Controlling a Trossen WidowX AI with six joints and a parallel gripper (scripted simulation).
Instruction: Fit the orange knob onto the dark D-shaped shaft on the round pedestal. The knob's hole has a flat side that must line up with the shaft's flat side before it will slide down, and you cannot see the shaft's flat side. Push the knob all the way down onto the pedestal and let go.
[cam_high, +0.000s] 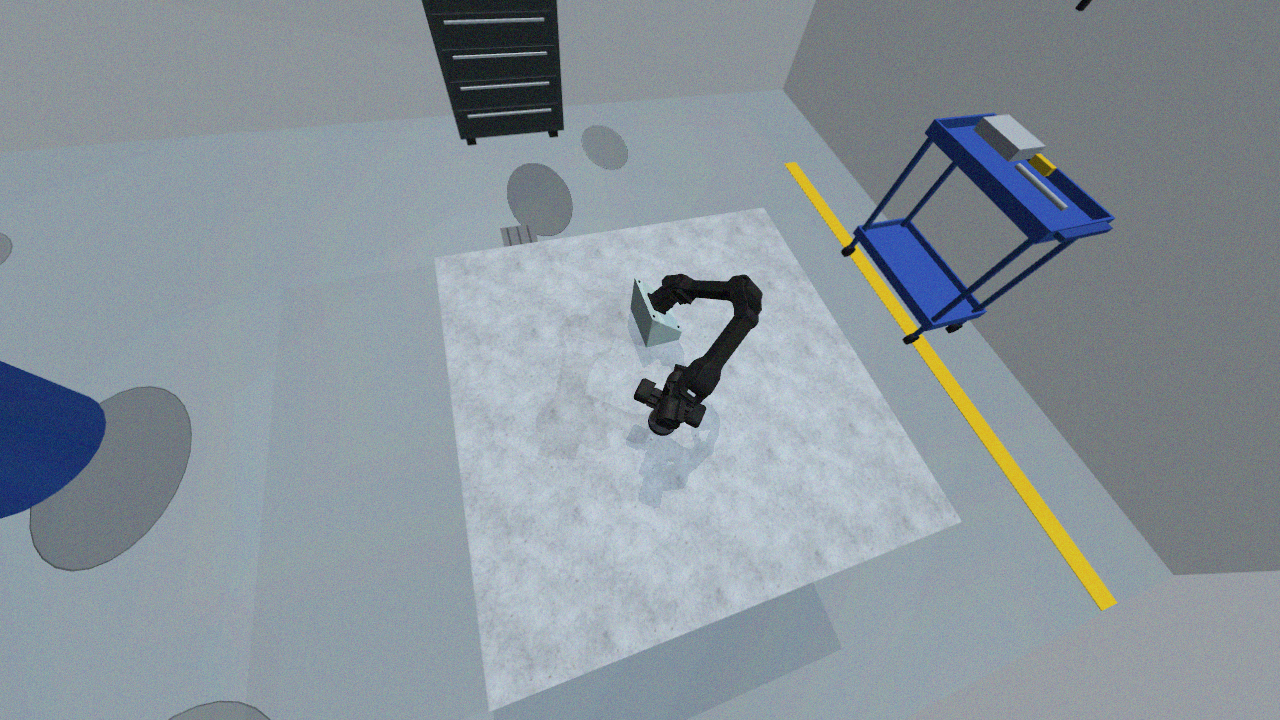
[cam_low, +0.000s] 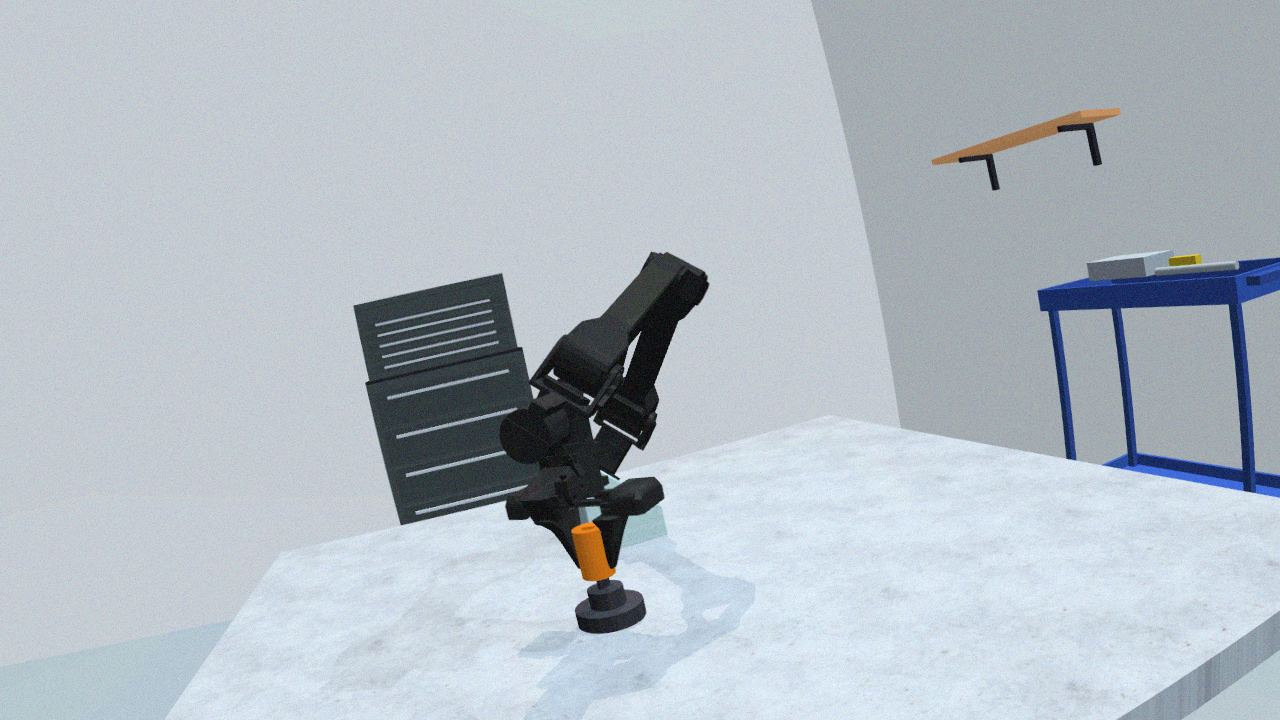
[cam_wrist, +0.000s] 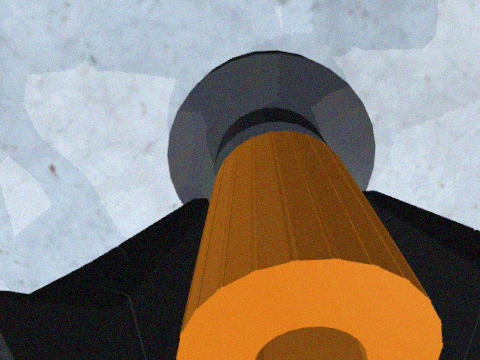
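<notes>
My gripper tip is 40 mm above the dark round pedestal. Round my gripper tip: orange knob: 20 mm above.
</notes>
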